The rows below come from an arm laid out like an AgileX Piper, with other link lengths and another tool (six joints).
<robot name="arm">
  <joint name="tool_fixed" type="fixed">
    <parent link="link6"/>
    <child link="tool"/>
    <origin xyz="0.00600 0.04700 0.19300" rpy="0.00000 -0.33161 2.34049"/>
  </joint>
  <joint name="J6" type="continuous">
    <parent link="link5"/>
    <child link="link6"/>
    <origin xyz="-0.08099 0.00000 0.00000" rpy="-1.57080 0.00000 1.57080"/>
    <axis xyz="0 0 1"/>
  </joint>
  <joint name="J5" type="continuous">
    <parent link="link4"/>
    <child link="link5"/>
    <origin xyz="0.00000 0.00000 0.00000" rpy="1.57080 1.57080 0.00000"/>
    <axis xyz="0 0 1"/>
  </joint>
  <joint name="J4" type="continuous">
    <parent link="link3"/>
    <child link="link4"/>
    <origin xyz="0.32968 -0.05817 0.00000" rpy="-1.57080 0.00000 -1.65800"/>
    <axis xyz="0 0 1"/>
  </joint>
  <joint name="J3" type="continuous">
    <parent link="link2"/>
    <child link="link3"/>
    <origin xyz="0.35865 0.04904 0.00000" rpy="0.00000 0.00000 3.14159"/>
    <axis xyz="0 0 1"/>
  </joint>
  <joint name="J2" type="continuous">
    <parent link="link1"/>
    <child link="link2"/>
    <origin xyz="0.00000 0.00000 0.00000" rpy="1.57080 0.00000 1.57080"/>
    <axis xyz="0 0 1"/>
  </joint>
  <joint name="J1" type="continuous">
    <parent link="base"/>
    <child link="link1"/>
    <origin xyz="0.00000 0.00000 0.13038" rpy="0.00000 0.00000 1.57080"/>
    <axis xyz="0 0 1"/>
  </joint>
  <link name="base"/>
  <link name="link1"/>
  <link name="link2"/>
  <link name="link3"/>
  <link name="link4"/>
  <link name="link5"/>
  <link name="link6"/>
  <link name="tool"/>
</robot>
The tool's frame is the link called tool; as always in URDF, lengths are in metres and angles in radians. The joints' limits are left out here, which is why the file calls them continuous.
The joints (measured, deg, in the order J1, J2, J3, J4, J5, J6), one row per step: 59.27 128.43 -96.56 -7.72 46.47 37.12; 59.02 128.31 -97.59 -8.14 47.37 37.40; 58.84 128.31 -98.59 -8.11 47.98 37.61; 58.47 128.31 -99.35 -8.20 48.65 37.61; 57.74 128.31 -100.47 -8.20 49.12 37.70; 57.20 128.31 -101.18 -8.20 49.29 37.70; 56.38 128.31 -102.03 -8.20 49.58 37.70; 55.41 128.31 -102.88 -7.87 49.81 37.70; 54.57 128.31 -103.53 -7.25 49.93 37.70; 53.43 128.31 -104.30 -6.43 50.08 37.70; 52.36 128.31 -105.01 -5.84 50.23 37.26; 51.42 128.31 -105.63 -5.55 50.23 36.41; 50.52 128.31 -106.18 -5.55 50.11 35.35; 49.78 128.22 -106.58 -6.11 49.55 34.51; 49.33 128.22 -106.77 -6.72 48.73 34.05; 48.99 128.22 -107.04 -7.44 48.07 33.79; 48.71 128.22 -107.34 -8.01 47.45 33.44; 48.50 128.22 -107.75 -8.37 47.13 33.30
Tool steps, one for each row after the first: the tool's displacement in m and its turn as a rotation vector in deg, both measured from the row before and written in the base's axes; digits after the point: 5 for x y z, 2 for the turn. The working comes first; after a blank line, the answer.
Tool pose at each row, in the base's axes (x y z in m, rotation vector in deg; the steps are taken from these numbers as rounded here): 0.38243 0.50714 -0.00640 -88.11 116.56 16.59; 0.38773 0.50711 0.00113 -87.54 116.50 16.12; 0.39122 0.50890 0.00700 -86.78 116.54 16.17; 0.39599 0.50762 0.01144 -86.31 116.70 15.90; 0.40517 0.50660 0.01839 -84.99 116.80 15.82; 0.41198 0.50582 0.02299 -84.08 116.76 15.80; 0.42145 0.50307 0.02844 -82.84 116.89 15.65; 0.43121 0.49980 0.03362 -81.24 117.27 15.78; 0.43841 0.49730 0.03727 -79.67 117.78 16.21; 0.44788 0.49320 0.04155 -77.60 118.51 16.74; 0.45756 0.48884 0.04585 -76.29 118.77 17.02; 0.46744 0.48497 0.05022 -75.74 118.44 17.05; 0.47807 0.48077 0.05468 -75.64 117.74 16.81; 0.48963 0.47743 0.06038 -75.64 116.44 16.20; 0.49845 0.47615 0.06394 -75.59 115.21 15.70; 0.50635 0.47521 0.06800 -75.54 114.06 15.11; 0.51331 0.47507 0.07216 -75.55 112.91 14.68; 0.51849 0.47526 0.07637 -75.35 112.13 14.42

0.00530 -0.00003 0.00753 0.07 -0.44 -0.44; 0.00349 0.00179 0.00587 0.38 -0.17 -0.48; 0.00477 -0.00128 0.00444 0.02 -0.16 -0.41; 0.00918 -0.00102 0.00695 0.56 -0.35 -0.88; 0.00681 -0.00078 0.00460 0.45 -0.30 -0.56; 0.00947 -0.00275 0.00545 0.47 -0.33 -0.86; 0.00976 -0.00327 0.00518 0.68 -0.10 -1.11; 0.00720 -0.00250 0.00365 0.77 0.16 -1.07; 0.00947 -0.00410 0.00428 0.95 0.26 -1.44; 0.00968 -0.00436 0.00430 0.65 0.00 -0.86; 0.00988 -0.00387 0.00437 0.41 -0.38 -0.25; 0.01063 -0.00420 0.00446 0.21 -0.68 0.09; 0.01156 -0.00334 0.00570 0.20 -1.29 0.25; 0.00882 -0.00128 0.00356 0.25 -1.20 0.23; 0.00790 -0.00094 0.00406 0.17 -1.18 0.18; 0.00696 -0.00014 0.00416 0.22 -1.09 0.27; 0.00518 0.00019 0.00421 0.27 -0.77 0.06
